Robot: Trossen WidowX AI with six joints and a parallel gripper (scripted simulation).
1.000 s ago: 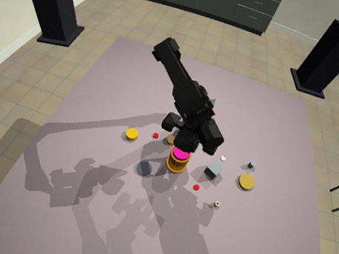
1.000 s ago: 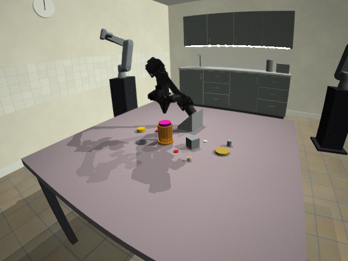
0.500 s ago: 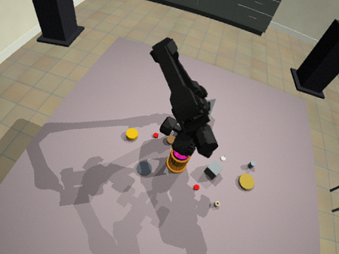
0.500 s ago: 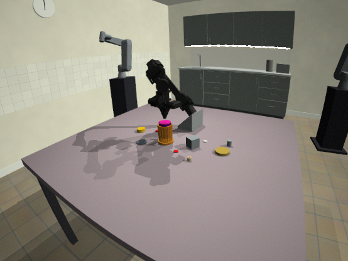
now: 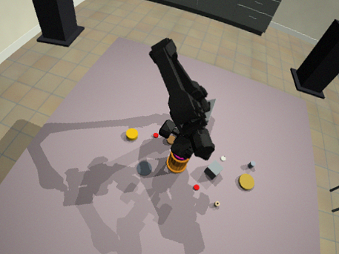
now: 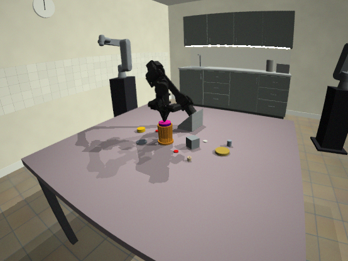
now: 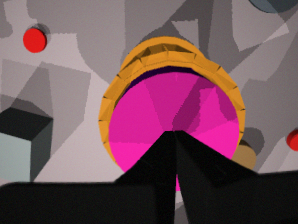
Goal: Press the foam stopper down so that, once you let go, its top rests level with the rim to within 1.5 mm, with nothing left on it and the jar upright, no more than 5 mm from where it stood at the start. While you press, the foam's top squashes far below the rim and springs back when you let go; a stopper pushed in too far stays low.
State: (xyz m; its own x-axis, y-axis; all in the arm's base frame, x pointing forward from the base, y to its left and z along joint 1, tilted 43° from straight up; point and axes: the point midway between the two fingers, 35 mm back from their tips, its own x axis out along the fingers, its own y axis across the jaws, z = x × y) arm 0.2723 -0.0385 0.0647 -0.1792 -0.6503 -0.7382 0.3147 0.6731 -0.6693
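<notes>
Right now my hand is 5 cm above the magenta foam stopper. Round my hand: grey cube 15 cm to the left, 13 cm below; then red button 15 cm below, 10 cm to the left, 8 cm ahead; then brown disc 14 cm below, 10 cm behind, 4 cm to the right.
</notes>
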